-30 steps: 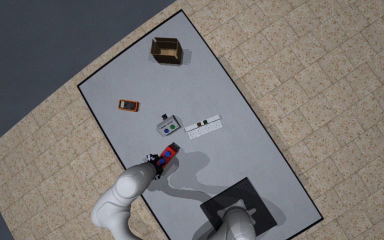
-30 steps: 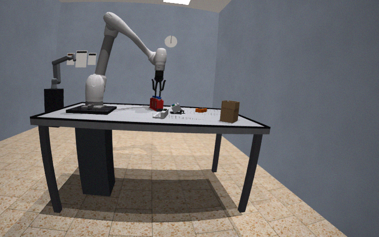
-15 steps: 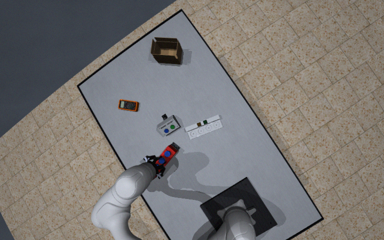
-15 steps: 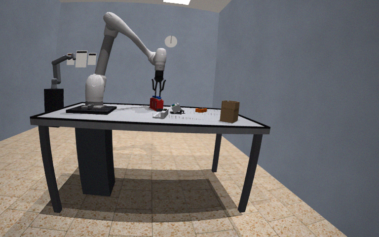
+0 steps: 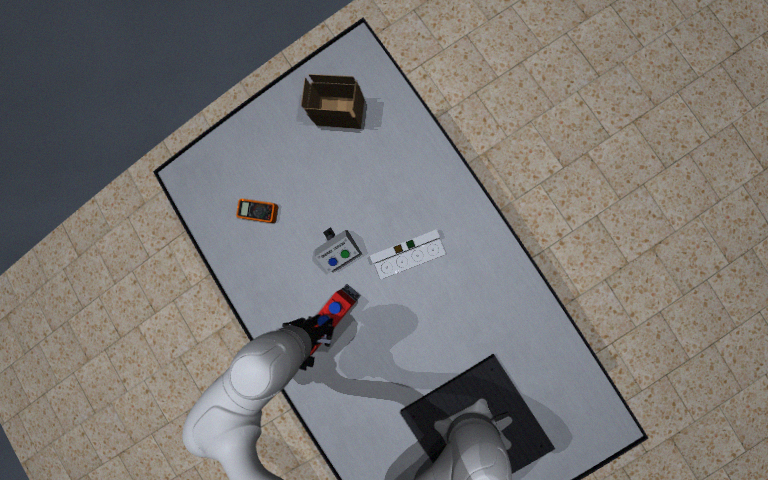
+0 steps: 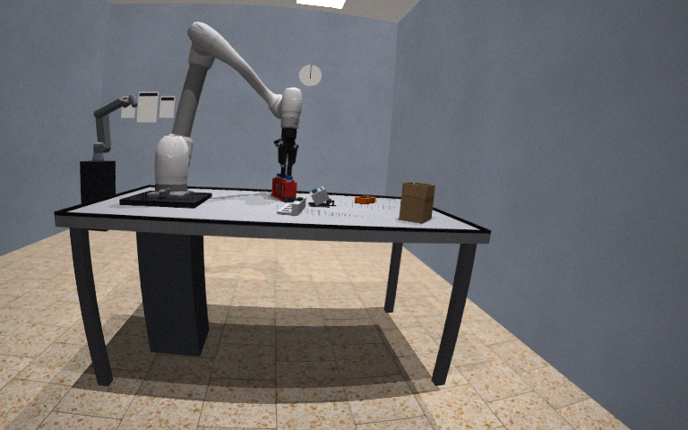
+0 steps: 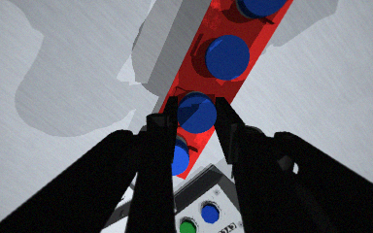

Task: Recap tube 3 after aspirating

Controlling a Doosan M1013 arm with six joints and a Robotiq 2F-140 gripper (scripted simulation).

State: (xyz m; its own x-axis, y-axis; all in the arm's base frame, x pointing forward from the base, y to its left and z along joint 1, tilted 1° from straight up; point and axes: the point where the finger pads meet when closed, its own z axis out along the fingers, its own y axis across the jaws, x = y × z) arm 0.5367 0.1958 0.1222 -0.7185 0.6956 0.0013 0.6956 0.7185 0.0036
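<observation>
My hand is 30 mm above the blue cap. Also, from my hand: key housing (160 mm ahead, 120 mm to the right, 90 mm below); green ready key (140 mm ahead, 140 mm to the right, 80 mm below); blue cycle key (140 mm ahead, 100 mm to the right, 80 mm below).
</observation>
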